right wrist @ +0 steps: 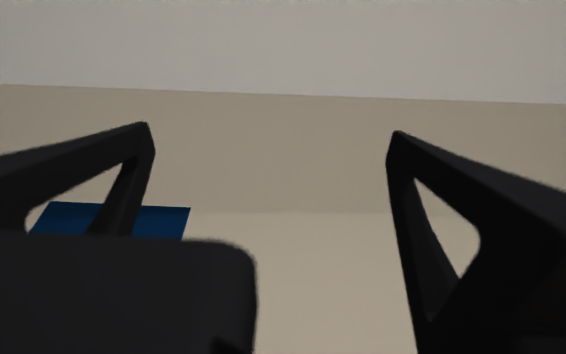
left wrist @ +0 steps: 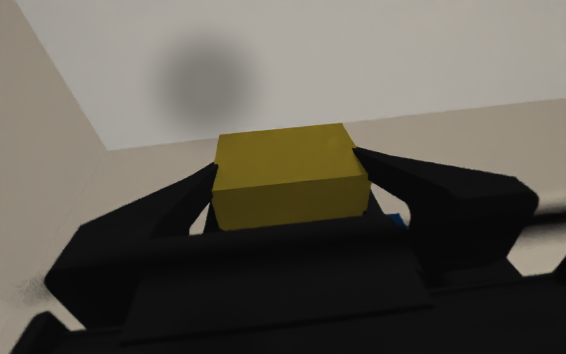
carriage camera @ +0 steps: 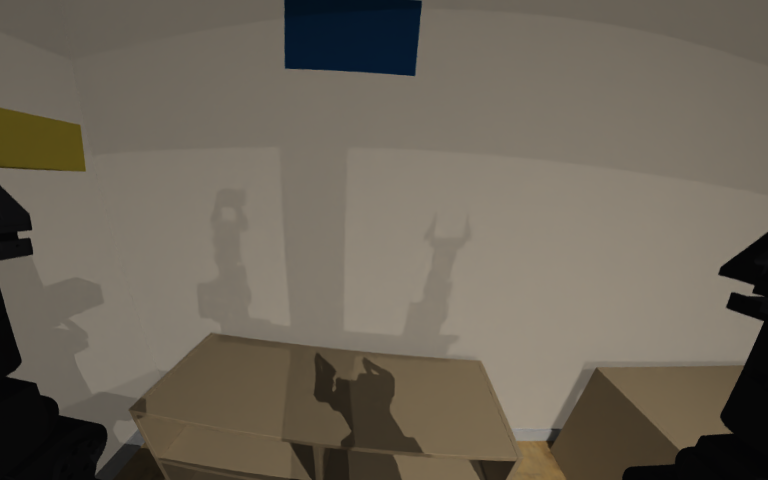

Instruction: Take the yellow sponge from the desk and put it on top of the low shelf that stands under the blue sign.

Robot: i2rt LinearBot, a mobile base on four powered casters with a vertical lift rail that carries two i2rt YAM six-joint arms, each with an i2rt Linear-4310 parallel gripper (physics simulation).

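Frame: origin at the left arm's base, x ahead, y left, z up, level; centimetres.
Where they show: left gripper, fingertip midpoint: [left wrist: 285,163]; right gripper, fingertip midpoint: [right wrist: 269,141].
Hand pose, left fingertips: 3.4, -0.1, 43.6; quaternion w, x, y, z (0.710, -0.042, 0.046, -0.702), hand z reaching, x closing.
Note:
Each offset is from my left fingertips to the top centre of the thing, as dx, dy, dz. Level surfaces: height alone.
The yellow sponge @[+3.7, +0.1, +1.6] [carriage camera: 42,141] [left wrist: 290,157] is clamped between the fingertips of my left gripper [left wrist: 285,163], which is shut on it. In the carriage camera it shows high at the left edge, left of the low shelf and well above it. The low shelf @[dz -77.7] [carriage camera: 441,407] stands at the bottom centre, its brown top bare apart from arm shadows. The blue sign @[+66.9, -18.9, +46.4] [carriage camera: 351,36] [left wrist: 397,220] [right wrist: 162,220] hangs on the wall above it. My right gripper [right wrist: 269,141] is open and empty; its black body is at the right edge of the carriage camera. The desk does not show.
A second brown shelf [carriage camera: 611,430] stands at the lower right, separated from the low shelf by a gap with wooden floor [carriage camera: 538,461]. The back wall [carriage camera: 594,254] is behind both shelves. A side wall meets it at the left. My black arms border both sides.

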